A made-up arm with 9 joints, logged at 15 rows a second.
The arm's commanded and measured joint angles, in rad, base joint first. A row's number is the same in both.
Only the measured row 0 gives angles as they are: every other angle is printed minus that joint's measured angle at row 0.
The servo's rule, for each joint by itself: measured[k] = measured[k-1] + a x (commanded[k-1-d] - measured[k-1]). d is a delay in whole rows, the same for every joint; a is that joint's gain. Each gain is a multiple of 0.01, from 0.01 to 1. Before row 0 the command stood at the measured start. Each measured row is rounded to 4 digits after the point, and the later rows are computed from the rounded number. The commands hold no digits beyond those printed.
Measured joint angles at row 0:
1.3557 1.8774 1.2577 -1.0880 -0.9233 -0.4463 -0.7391 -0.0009 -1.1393
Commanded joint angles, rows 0 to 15:
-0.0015 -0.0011 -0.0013 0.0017 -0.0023 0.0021 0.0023 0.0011 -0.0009
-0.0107 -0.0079 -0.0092 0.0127 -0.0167 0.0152 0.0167 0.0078 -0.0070
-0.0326 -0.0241 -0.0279 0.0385 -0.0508 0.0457 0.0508 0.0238 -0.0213
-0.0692 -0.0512 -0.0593 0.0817 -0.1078 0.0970 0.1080 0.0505 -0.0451
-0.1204 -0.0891 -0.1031 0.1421 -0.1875 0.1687 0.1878 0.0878 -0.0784
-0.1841 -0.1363 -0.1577 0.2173 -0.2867 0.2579 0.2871 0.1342 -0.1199
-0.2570 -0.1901 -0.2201 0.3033 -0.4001 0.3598 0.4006 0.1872 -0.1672
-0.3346 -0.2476 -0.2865 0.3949 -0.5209 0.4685 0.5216 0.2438 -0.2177
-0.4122 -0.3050 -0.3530 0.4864 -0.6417 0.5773 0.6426 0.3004 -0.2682
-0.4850 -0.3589 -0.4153 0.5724 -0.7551 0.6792 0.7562 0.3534 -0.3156
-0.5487 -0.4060 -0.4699 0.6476 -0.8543 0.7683 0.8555 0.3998 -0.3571
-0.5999 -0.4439 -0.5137 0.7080 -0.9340 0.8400 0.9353 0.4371 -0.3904
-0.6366 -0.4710 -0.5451 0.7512 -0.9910 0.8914 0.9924 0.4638 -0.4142
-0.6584 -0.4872 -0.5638 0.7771 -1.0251 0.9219 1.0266 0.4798 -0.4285
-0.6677 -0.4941 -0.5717 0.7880 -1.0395 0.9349 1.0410 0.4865 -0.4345
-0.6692 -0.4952 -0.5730 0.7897 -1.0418 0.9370 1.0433 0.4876 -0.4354
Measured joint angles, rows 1 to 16:
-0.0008 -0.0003 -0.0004 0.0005 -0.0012 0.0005 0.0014 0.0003 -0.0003
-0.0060 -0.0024 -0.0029 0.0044 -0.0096 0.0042 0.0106 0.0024 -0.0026
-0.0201 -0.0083 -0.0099 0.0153 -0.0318 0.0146 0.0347 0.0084 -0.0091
-0.0461 -0.0199 -0.0237 0.0365 -0.0728 0.0352 0.0787 0.0202 -0.0217
-0.0855 -0.0386 -0.0459 0.0703 -0.1347 0.0686 0.1442 0.0391 -0.0415
-0.1378 -0.0650 -0.0772 0.1173 -0.2168 0.1159 0.2299 0.0657 -0.0689
-0.2010 -0.0988 -0.1172 0.1768 -0.3158 0.1769 0.3323 0.0997 -0.1033
-0.2718 -0.1390 -0.1646 0.2466 -0.4266 0.2498 0.4459 0.1400 -0.1433
-0.3462 -0.1838 -0.2174 0.3233 -0.5428 0.3317 0.5639 0.1849 -0.1870
-0.4198 -0.2311 -0.2728 0.4030 -0.6574 0.4186 0.6793 0.2321 -0.2320
-0.4881 -0.2783 -0.3280 0.4813 -0.7637 0.5060 0.7850 0.2791 -0.2758
-0.5474 -0.3230 -0.3800 0.5538 -0.8557 0.5895 0.8752 0.3233 -0.3159
-0.5947 -0.3630 -0.4262 0.6170 -0.9288 0.6650 0.9455 0.3626 -0.3503
-0.6285 -0.3965 -0.4647 0.6682 -0.9808 0.7292 0.9942 0.3954 -0.3777
-0.6493 -0.4229 -0.4947 0.7065 -1.0125 0.7806 1.0223 0.4209 -0.3976
-0.6598 -0.4424 -0.5166 0.7331 -1.0283 0.8197 1.0349 0.4396 -0.4108
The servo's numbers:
d 0
a 0.53 0.27 0.28 0.32 0.54 0.25 0.60 0.28 0.35

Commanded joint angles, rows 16 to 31:
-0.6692 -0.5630 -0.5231 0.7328 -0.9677 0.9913 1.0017 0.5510 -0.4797
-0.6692 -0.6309 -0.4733 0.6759 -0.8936 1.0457 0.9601 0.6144 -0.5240
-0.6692 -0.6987 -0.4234 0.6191 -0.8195 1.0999 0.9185 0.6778 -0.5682
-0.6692 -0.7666 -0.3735 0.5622 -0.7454 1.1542 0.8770 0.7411 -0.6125
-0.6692 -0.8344 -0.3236 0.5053 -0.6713 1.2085 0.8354 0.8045 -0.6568
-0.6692 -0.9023 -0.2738 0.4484 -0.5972 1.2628 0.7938 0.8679 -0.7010
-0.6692 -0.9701 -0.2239 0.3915 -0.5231 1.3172 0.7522 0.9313 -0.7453
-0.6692 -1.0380 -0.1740 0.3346 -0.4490 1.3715 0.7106 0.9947 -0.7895
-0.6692 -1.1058 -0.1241 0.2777 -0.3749 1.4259 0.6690 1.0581 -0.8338
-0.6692 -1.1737 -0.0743 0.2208 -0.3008 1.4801 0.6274 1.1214 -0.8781
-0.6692 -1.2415 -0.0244 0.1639 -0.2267 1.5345 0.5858 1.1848 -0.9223
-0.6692 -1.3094 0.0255 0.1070 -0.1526 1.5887 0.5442 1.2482 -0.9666
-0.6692 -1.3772 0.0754 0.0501 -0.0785 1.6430 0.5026 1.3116 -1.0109
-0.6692 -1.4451 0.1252 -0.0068 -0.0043 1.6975 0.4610 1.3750 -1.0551
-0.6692 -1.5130 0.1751 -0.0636 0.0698 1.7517 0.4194 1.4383 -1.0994
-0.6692 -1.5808 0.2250 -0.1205 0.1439 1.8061 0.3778 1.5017 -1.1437
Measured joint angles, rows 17 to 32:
-0.6648 -0.4750 -0.5184 0.7330 -0.9956 0.8626 1.0150 0.4708 -0.4349
-0.6671 -0.5171 -0.5058 0.7147 -0.9405 0.9084 0.9821 0.5110 -0.4661
-0.6682 -0.5661 -0.4827 0.6841 -0.8752 0.9563 0.9439 0.5577 -0.5018
-0.6687 -0.6202 -0.4521 0.6451 -0.8051 1.0058 0.9038 0.6091 -0.5405
-0.6690 -0.6780 -0.4161 0.6004 -0.7328 1.0565 0.8628 0.6638 -0.5812
-0.6691 -0.7386 -0.3763 0.5518 -0.6596 1.1081 0.8214 0.7209 -0.6231
-0.6692 -0.8011 -0.3336 0.5005 -0.5859 1.1604 0.7799 0.7798 -0.6659
-0.6692 -0.8651 -0.2889 0.4474 -0.5120 1.2132 0.7383 0.8400 -0.7092
-0.6692 -0.9301 -0.2428 0.3931 -0.4380 1.2664 0.6967 0.9011 -0.7528
-0.6692 -0.9959 -0.1956 0.3380 -0.3639 1.3198 0.6551 0.9628 -0.7967
-0.6692 -1.0622 -0.1477 0.2823 -0.2898 1.3735 0.6135 1.0250 -0.8407
-0.6692 -1.1289 -0.0992 0.2262 -0.2157 1.4273 0.5719 1.0875 -0.8848
-0.6692 -1.1959 -0.0503 0.1698 -0.1416 1.4812 0.5303 1.1502 -0.9289
-0.6692 -1.2632 -0.0012 0.1133 -0.0675 1.5353 0.4887 1.2131 -0.9731
-0.6692 -1.3306 0.0482 0.0567 0.0066 1.5894 0.4471 1.2762 -1.0173
-0.6692 -1.3982 0.0977 0.0000 0.0807 1.6436 0.4055 1.3393 -1.0615

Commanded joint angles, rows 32 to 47:
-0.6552 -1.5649 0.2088 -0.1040 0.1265 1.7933 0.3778 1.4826 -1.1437
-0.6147 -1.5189 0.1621 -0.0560 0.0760 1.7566 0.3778 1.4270 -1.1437
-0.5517 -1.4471 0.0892 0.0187 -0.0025 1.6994 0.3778 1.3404 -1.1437
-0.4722 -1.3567 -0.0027 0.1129 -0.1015 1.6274 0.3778 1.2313 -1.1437
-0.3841 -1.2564 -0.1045 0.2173 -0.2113 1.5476 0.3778 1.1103 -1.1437
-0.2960 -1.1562 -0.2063 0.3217 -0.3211 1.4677 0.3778 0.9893 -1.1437
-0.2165 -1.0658 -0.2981 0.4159 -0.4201 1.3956 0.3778 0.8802 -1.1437
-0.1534 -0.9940 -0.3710 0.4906 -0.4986 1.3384 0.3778 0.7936 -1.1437
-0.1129 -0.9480 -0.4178 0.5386 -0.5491 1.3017 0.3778 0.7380 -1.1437
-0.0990 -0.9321 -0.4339 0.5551 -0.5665 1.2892 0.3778 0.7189 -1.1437
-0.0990 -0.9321 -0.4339 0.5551 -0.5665 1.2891 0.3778 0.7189 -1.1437
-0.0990 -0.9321 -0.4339 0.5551 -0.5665 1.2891 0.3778 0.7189 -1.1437
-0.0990 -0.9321 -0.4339 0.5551 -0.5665 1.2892 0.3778 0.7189 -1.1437
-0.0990 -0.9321 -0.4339 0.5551 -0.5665 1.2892 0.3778 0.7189 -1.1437
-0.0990 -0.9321 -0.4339 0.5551 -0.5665 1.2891 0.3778 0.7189 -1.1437
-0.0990 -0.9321 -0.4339 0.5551 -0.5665 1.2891 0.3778 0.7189 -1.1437
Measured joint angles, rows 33 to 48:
-0.6618 -1.4432 0.1288 -0.0333 0.1054 1.6810 0.3889 1.3794 -1.0903
-0.6368 -1.4636 0.1381 -0.0406 0.0895 1.6999 0.3822 1.3927 -1.1090
-0.5917 -1.4591 0.1244 -0.0216 0.0398 1.6998 0.3796 1.3781 -1.1211
-0.5284 -1.4315 0.0888 0.0214 -0.0365 1.6817 0.3785 1.3370 -1.1290
-0.4519 -1.3842 0.0347 0.0841 -0.1309 1.6482 0.3781 1.2735 -1.1341
-0.3693 -1.3226 -0.0328 0.1601 -0.2336 1.6031 0.3779 1.1939 -1.1375
-0.2883 -1.2533 -0.1071 0.2420 -0.3343 1.5512 0.3778 1.1061 -1.1397
-0.2168 -1.1833 -0.1810 0.3216 -0.4230 1.4980 0.3778 1.0186 -1.1411
-0.1617 -1.1198 -0.2473 0.3910 -0.4911 1.4489 0.3778 0.9400 -1.1420
-0.1285 -1.0691 -0.2995 0.4435 -0.5318 1.4090 0.3778 0.8781 -1.1426
-0.1129 -1.0321 -0.3371 0.4792 -0.5505 1.3790 0.3778 0.8335 -1.1430
-0.1055 -1.0051 -0.3642 0.5035 -0.5591 1.3565 0.3778 0.8014 -1.1432
-0.1021 -0.9854 -0.3837 0.5200 -0.5631 1.3397 0.3778 0.7783 -1.1434
-0.1005 -0.9710 -0.3978 0.5312 -0.5649 1.3271 0.3778 0.7617 -1.1435
-0.0997 -0.9605 -0.4079 0.5388 -0.5658 1.3176 0.3778 0.7497 -1.1436
-0.0993 -0.9528 -0.4152 0.5440 -0.5662 1.3105 0.3778 0.7411 -1.1436

